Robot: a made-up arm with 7 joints.
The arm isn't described. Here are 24 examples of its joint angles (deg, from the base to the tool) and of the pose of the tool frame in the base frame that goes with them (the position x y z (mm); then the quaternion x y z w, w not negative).
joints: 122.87 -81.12 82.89 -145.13 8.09 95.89 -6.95
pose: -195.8 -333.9 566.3 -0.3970 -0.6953 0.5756 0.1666
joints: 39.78 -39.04 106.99 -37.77 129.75 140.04 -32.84
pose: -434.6 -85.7 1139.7 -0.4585 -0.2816 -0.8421 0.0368
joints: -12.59 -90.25 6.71 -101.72 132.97 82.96 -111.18
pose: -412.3 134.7 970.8 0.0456 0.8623 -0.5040 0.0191
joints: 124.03 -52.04 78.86 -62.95 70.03 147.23 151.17
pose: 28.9 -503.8 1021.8 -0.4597 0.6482 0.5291 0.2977
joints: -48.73 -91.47 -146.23 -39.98 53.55 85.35 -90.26
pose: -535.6 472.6 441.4 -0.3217 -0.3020 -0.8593 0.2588
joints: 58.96 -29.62 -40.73 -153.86 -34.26 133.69 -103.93
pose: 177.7 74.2 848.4 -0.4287 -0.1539 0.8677 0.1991
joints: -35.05 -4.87 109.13 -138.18 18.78 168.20 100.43
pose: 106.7 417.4 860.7 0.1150 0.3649 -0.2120 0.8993
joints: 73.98 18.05 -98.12 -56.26 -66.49 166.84 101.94
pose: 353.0 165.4 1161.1 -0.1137 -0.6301 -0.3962 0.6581
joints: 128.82 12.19 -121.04 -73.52 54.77 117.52 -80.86
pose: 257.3 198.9 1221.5 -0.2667 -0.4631 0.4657 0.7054
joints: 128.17 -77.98 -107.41 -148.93 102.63 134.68 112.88
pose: 368.6 41.3 476.1 -0.0030 -0.7873 0.3417 0.5132
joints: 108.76 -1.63 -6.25 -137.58 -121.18 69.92 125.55
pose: -45.3 362.8 792.0 -0.0791 -0.7132 -0.0688 0.6931
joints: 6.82 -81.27 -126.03 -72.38 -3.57 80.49 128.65
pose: -523.2 -355.6 459.9 -0.7546 -0.3432 0.3821 0.4083
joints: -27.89 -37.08 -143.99 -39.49 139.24 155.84 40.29
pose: -532.0 247.4 953.0 -0.2149 0.9626 0.1441 0.0799
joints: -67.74 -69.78 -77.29 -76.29 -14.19 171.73 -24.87
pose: -418.8 357.2 937.8 0.4540 0.1563 0.8712 0.1023
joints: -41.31 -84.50 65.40 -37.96 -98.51 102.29 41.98
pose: -291.1 683.1 740.0 -0.2767 -0.8327 -0.4769 0.0516
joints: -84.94 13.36 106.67 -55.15 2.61 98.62 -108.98
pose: 272.8 49.3 1233.1 -0.5252 -0.4150 0.6154 0.4162
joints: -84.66 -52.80 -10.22 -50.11 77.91 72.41 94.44
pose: -28.1 396.4 1229.4 0.4416 -0.1868 -0.5444 0.6883
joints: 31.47 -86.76 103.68 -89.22 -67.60 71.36 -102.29
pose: -522.6 118.7 475.4 0.9511 0.1359 0.1193 0.2503
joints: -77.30 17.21 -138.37 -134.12 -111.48 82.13 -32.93
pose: -200.4 177.6 815.1 0.7310 0.6671 -0.0741 0.1230
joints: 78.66 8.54 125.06 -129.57 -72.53 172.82 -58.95
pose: -216.8 -129.6 845.5 -0.3686 0.6552 -0.1848 0.6330
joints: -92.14 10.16 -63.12 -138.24 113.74 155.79 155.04
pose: -278.8 -114.4 796.3 -0.4299 0.4655 -0.4272 0.6450
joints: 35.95 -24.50 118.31 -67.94 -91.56 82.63 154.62
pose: -485.0 41.5 1022.6 0.5880 -0.1250 0.0867 0.7944
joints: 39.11 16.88 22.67 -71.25 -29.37 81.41 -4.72
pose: 250.7 506.5 1000.3 -0.5391 0.0841 0.4303 0.7191
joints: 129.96 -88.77 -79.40 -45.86 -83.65 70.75 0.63
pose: 682.8 -250.5 653.8 -0.1294 0.3776 0.0745 0.9138
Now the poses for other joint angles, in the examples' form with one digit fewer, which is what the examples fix.
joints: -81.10 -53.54 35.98 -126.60 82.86 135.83 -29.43
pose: 249 126 1079 -0.064 -0.259 -0.375 0.888
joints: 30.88 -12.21 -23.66 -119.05 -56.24 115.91 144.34
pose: 340 77 970 0.068 -0.038 -0.800 0.595
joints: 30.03 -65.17 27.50 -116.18 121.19 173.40 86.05
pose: -159 39 1032 0.758 0.560 -0.011 0.334
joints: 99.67 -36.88 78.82 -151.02 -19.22 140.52 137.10
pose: -289 -128 751 -0.009 -0.069 0.460 0.885
